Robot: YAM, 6 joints.
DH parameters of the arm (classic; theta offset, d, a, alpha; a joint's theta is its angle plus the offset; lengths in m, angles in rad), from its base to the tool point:
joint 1: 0 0.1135 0.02 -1.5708
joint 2: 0 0 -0.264 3.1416
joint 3: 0.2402 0 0.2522 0
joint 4: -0.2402 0 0.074 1.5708
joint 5: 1.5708 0 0 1.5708
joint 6: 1.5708 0.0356 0 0
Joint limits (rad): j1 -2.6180..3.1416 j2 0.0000..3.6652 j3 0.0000..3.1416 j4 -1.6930..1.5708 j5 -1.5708..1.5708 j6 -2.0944..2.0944
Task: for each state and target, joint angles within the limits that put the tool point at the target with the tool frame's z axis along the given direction. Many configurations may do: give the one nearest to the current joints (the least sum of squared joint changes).
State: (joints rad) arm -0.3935 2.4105 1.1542 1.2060 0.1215 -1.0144
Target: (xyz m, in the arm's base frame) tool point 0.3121 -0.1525 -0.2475 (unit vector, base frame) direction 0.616 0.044 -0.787
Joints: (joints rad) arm -0.4881 3.2144 1.4203 0.8102 -0.3338 -1.0144
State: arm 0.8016 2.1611 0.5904 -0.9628 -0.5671 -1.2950
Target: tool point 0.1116 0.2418 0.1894 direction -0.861 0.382 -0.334
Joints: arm 1.0133 1.7457 1.0834 -1.2833 -1.2035 -1.2950
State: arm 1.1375 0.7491 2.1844 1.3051 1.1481 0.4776
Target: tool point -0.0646 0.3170 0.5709 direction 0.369 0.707 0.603
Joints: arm 1.8311 1.6012 1.8527 0.5463 0.5688 0.4776
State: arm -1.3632 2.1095 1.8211 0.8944 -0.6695 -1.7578
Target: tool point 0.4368 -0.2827 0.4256 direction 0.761 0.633 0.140
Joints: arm -0.6403 2.3769 2.4852 0.4345 -1.2963 -1.7578
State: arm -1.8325 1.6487 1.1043 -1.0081 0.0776 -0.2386
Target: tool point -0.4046 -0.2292 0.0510 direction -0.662 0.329 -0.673
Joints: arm -2.5778 2.3959 1.5020 -0.1587 0.6842 -0.2386
